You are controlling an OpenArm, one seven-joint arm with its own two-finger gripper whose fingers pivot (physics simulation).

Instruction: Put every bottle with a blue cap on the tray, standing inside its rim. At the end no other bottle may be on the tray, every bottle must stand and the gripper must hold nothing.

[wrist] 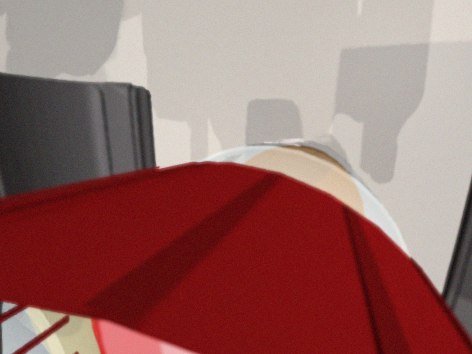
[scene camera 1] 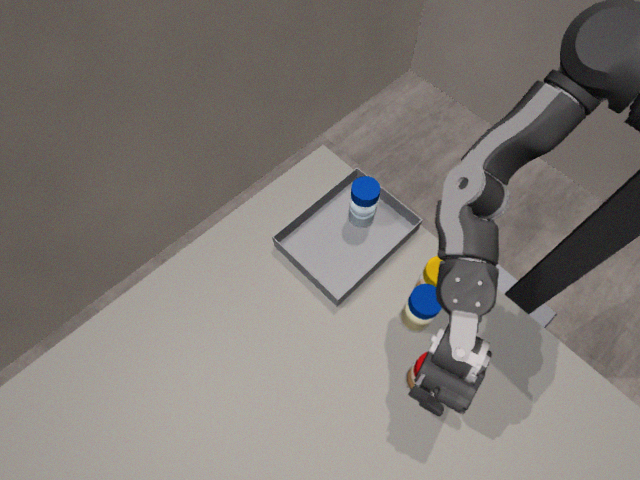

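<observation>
A blue-capped bottle (scene camera 1: 364, 197) stands on the grey tray (scene camera 1: 305, 270), near its back corner. A second blue-capped bottle (scene camera 1: 423, 304) stands on the table between the tray and the gripper. A yellow-capped bottle (scene camera 1: 432, 270) stands right behind it, partly hidden by the arm. My gripper (scene camera 1: 427, 387) is shut on a red-capped bottle (scene camera 1: 421, 367) (wrist: 240, 240), whose cap fills much of the wrist view between the two dark fingers. Most of this bottle is hidden by the gripper in the scene view, so its height over the table is hard to tell.
The table (scene camera 1: 206, 361) carries the tray near its far corner. The arm reaches in from the upper right, over the table's right edge, and casts shadows around the gripper. A dark beam (scene camera 1: 578, 248) stands beyond that edge.
</observation>
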